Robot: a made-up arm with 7 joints. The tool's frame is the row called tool.
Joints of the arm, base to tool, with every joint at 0 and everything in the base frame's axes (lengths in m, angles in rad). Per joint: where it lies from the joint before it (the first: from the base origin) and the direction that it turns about. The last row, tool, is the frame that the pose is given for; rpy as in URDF.
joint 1: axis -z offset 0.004 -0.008 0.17
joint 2: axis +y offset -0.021 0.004 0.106
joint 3: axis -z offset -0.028 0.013 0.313
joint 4: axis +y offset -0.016 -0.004 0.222
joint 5: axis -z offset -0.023 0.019 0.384
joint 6: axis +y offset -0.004 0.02 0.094
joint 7: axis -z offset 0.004 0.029 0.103
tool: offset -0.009 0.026 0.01 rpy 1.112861 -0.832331 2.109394
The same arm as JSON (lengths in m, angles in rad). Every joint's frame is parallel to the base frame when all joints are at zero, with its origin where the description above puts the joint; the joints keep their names.
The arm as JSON. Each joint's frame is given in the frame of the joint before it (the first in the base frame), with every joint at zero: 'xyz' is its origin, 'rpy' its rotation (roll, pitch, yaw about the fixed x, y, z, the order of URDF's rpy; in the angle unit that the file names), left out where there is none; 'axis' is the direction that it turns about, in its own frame. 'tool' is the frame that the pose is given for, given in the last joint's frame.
{"units": {"length": "m", "angle": "rad"}, "joints": [{"name": "joint 1", "type": "revolute", "origin": {"xyz": [0.004, -0.008, 0.17]}, "axis": "-z"}, {"name": "joint 2", "type": "revolute", "origin": {"xyz": [-0.021, 0.004, 0.106]}, "axis": "+y"}, {"name": "joint 3", "type": "revolute", "origin": {"xyz": [-0.028, 0.013, 0.313]}, "axis": "-z"}, {"name": "joint 4", "type": "revolute", "origin": {"xyz": [-0.016, -0.004, 0.222]}, "axis": "+y"}, {"name": "joint 5", "type": "revolute", "origin": {"xyz": [-0.023, 0.019, 0.384]}, "axis": "-z"}, {"name": "joint 6", "type": "revolute", "origin": {"xyz": [-0.004, 0.02, 0.094]}, "axis": "+y"}, {"name": "joint 7", "type": "revolute", "origin": {"xyz": [0.004, 0.029, 0.103]}, "axis": "-z"}], "tool": {"origin": {"xyz": [-0.009, 0.026, 0.01], "rpy": [1.1129, -0.8323, 2.1094]}}}
